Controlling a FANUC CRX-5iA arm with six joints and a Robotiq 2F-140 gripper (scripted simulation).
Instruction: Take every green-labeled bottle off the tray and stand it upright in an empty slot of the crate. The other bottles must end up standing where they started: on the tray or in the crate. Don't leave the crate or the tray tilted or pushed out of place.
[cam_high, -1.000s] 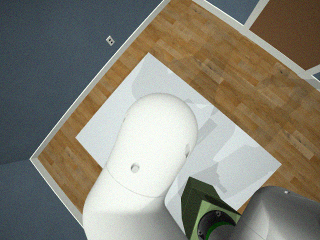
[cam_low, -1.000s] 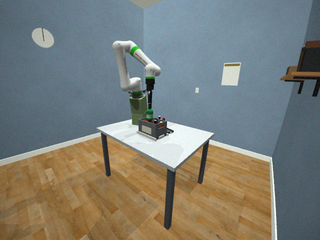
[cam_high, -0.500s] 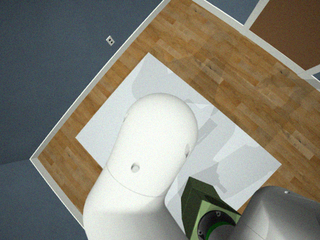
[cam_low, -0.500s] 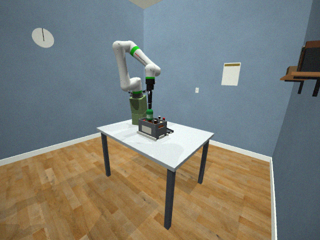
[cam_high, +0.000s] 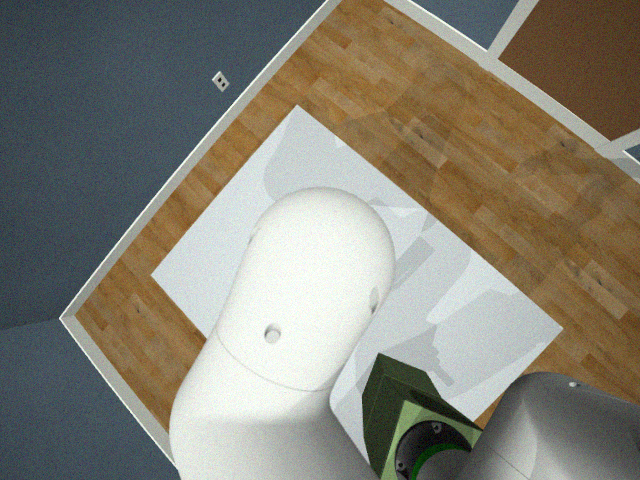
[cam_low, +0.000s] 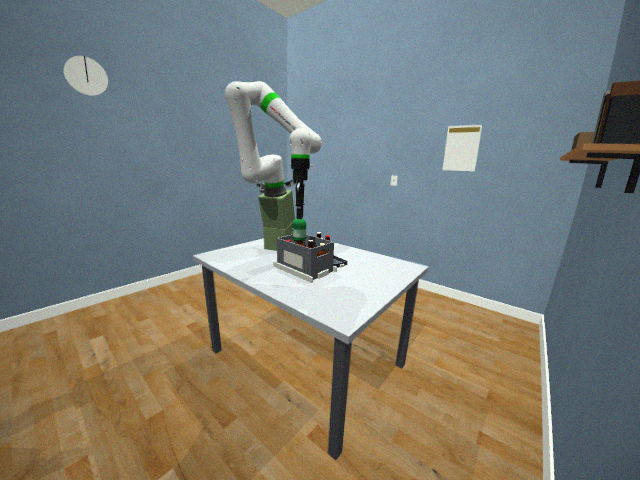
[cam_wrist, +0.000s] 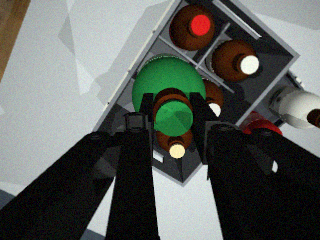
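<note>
Right now my hand is 80 mm above the green-labeled bottle. Also, from my hand: white bottle: 110 mm behind, 260 mm to the left, 250 mm below; red-labeled bottle: 20 mm behind, 240 mm to the left, 250 mm below; crate: 40 mm to the left, 260 mm below.
</note>
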